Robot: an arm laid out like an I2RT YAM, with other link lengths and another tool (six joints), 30 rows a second.
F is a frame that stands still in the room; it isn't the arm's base.
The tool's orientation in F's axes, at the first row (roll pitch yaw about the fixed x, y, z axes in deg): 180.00 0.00 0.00
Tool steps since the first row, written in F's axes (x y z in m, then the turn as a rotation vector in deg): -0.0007 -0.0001 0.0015 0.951 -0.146 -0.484; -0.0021 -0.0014 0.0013 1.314 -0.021 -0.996; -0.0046 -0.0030 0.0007 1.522 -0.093 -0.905; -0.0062 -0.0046 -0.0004 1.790 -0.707 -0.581; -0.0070 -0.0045 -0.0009 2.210 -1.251 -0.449; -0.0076 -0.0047 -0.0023 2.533 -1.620 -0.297; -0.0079 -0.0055 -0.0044 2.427 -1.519 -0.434
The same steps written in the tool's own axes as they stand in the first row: -0.0007 0.0001 -0.0015 0.951 0.146 0.484; -0.0021 0.0014 -0.0013 1.314 0.021 0.996; -0.0046 0.0030 -0.0007 1.522 0.093 0.905; -0.0062 0.0046 0.0004 1.790 0.707 0.581; -0.0070 0.0045 0.0009 2.210 1.251 0.449; -0.0076 0.0047 0.0023 2.533 1.620 0.297; -0.0079 0.0055 0.0044 2.427 1.519 0.434
